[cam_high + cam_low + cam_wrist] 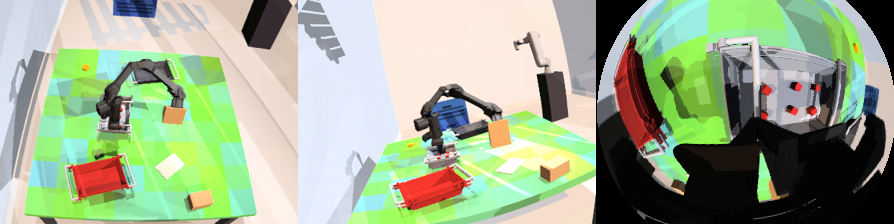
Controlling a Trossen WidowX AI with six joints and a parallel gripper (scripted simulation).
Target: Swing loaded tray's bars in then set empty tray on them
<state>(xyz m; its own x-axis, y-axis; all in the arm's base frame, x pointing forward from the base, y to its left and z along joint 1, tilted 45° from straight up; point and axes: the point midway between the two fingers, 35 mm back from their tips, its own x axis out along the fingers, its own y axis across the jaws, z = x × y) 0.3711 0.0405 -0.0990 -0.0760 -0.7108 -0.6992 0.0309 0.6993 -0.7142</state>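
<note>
Right now the dark tray is 250 mm behind my gripper tip, 480 mm to the right of it and 40 mm below it. The rest, counted from my gripper tip: white sheet 330 mm behind, 230 mm to the left, 80 mm below; tan box 480 mm behind, 450 mm to the left, 60 mm below; small orange disc 230 mm ahead, 530 mm to the right, 80 mm below.
</note>
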